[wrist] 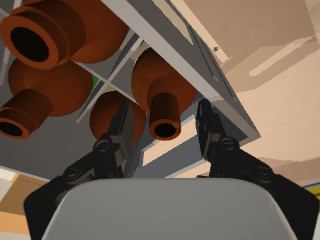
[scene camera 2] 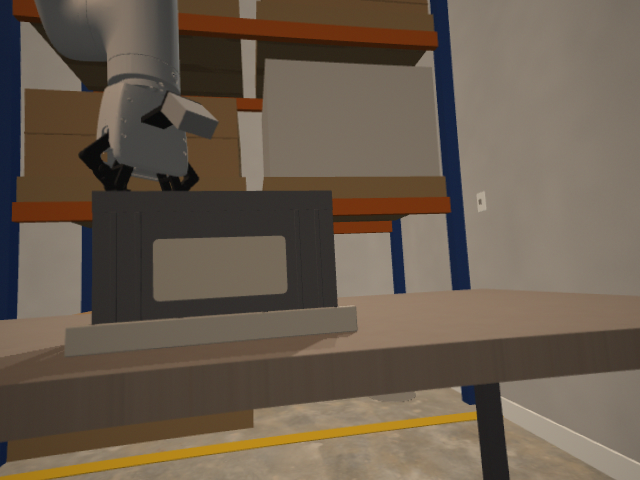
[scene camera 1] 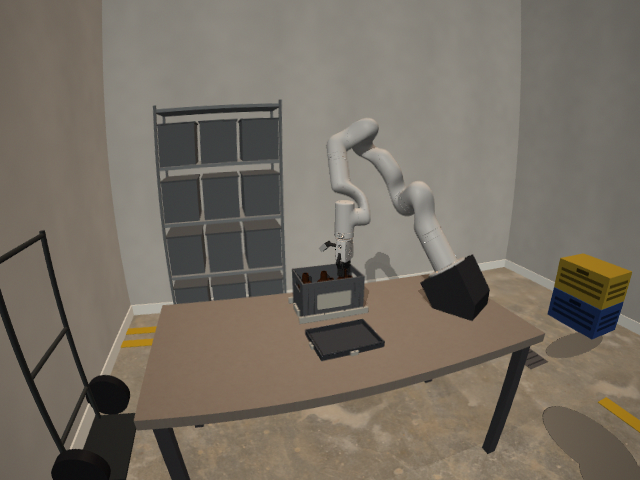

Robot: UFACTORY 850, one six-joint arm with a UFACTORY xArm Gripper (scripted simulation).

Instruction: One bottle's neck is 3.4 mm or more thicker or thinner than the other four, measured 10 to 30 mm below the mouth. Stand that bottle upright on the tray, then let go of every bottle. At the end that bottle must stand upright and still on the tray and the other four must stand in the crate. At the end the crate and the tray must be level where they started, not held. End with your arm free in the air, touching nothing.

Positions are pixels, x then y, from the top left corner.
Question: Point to a bottle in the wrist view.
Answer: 107,105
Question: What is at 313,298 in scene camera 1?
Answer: A dark grey crate.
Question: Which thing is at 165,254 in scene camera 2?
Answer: A dark grey crate.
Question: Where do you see a bottle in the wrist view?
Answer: At 162,92
